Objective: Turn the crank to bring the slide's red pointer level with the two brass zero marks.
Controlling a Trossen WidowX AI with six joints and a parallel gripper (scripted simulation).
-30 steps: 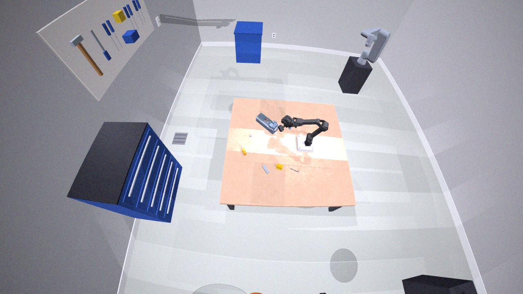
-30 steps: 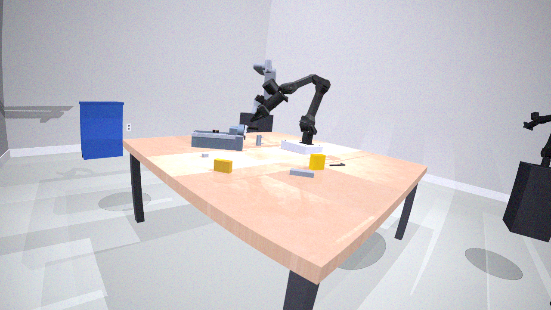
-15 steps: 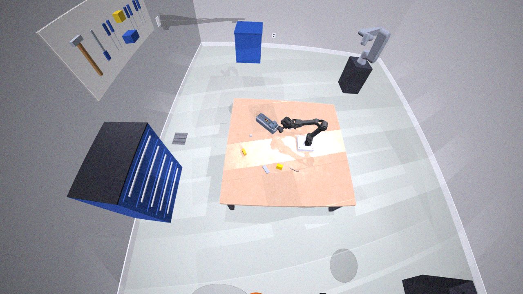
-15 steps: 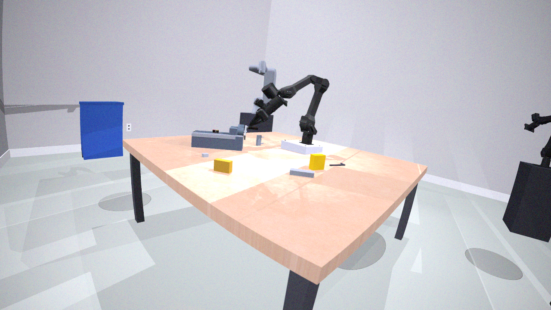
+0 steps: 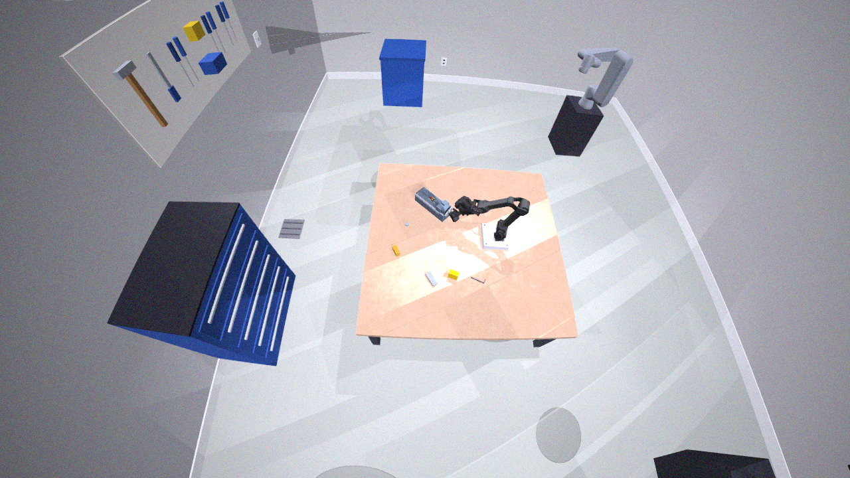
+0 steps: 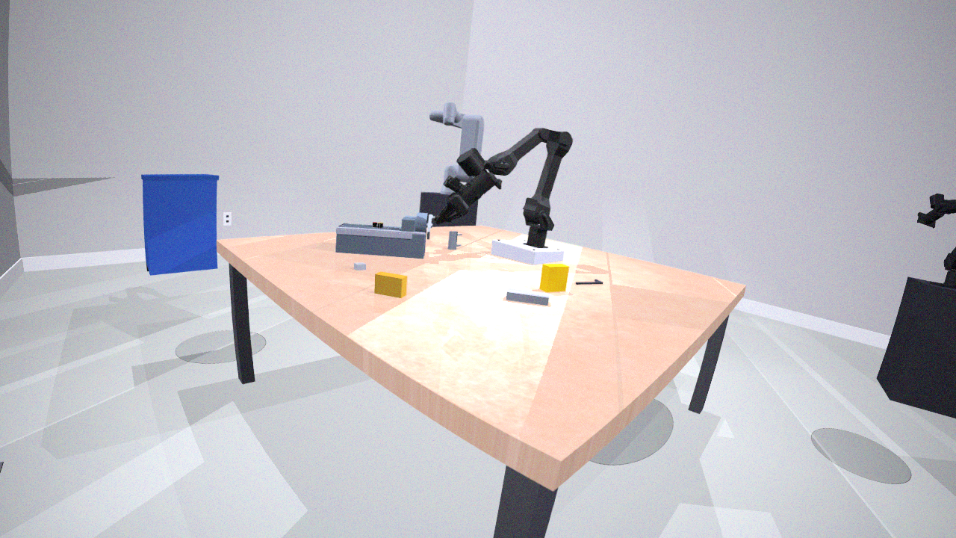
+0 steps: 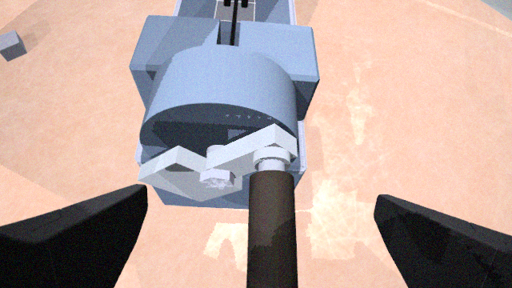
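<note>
My gripper tip is now 1 cm to the right of the crank. Round my gripper tip: red pointer 14 cm ahead, 12 cm to the right, 2 cm below; grey cube 30 cm ahead, 10 cm below, 5 cm to the left; dark brown handle 1 cm to the left, 1 cm behind, 1 cm above.
</note>
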